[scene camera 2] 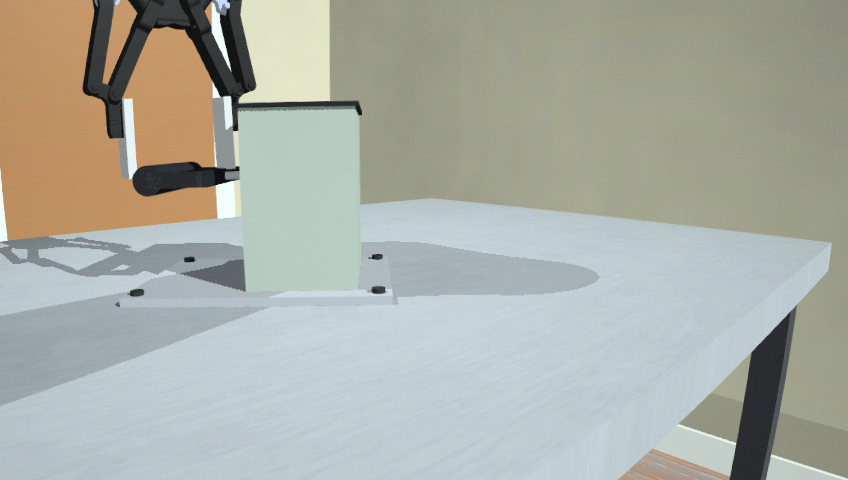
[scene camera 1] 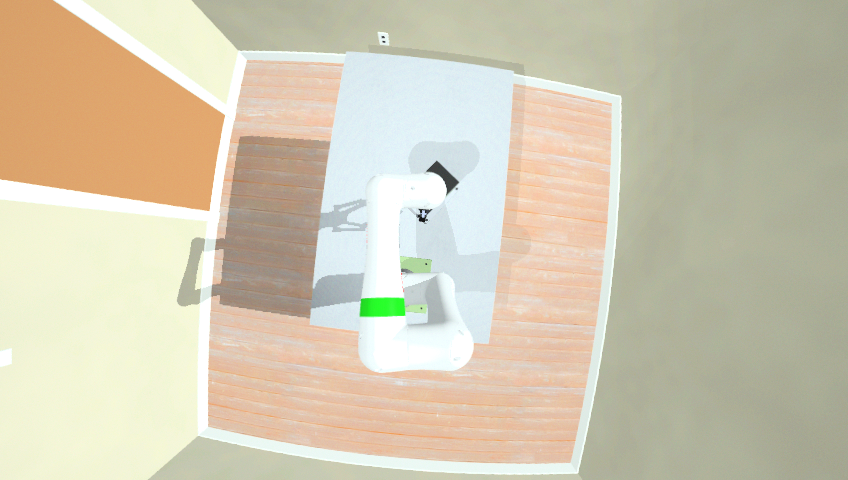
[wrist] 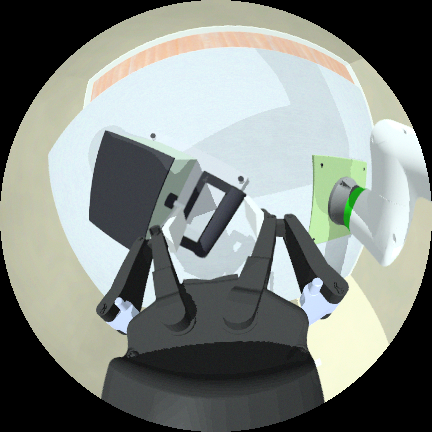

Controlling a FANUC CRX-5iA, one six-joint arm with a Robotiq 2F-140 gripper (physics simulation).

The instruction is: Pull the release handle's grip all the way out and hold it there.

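My gripper is at (scene camera 2: 179, 172), and it's at (wrist: 213, 211) too. There's also a bolted base plate (scene camera 2: 191, 282), and you get the plate (wrist: 220, 169) from the wrist as well.
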